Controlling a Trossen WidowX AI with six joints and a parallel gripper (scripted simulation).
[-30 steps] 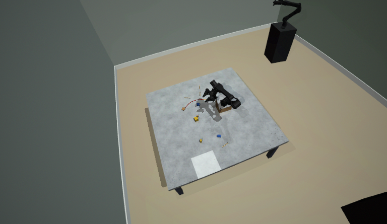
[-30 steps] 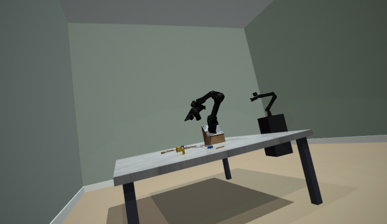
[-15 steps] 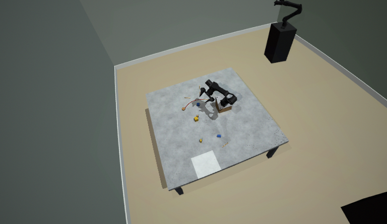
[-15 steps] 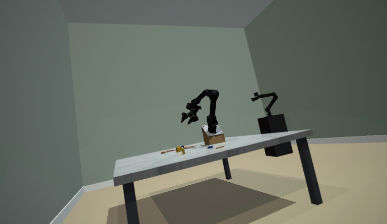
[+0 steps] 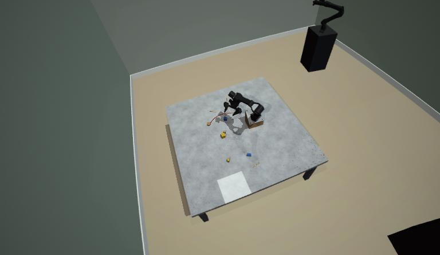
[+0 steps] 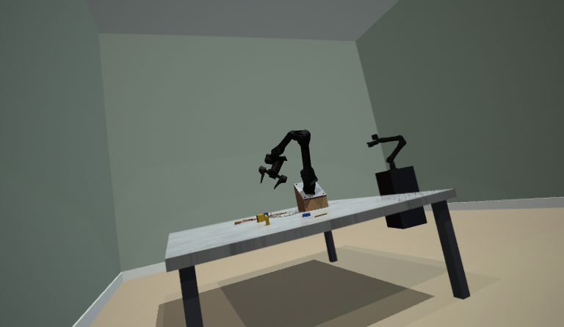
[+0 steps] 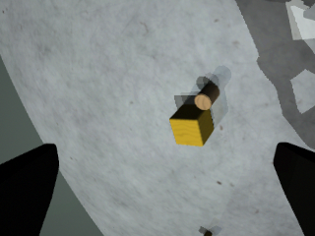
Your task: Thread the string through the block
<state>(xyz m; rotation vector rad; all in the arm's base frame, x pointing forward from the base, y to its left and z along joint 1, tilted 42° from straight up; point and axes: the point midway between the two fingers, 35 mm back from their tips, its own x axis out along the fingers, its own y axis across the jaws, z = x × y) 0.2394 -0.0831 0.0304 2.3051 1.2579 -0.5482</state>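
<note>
Now: gripper tip 18 cm above the blue cube, 9 cm to the left of it and 3 cm short of it. The rest, counted from my gripper tip: thin wooden stick: 19 cm below, 16 cm to the right, 7 cm behind; then round wooden button: 21 cm ahead, 19 cm below, 8 cm to the right.
</note>
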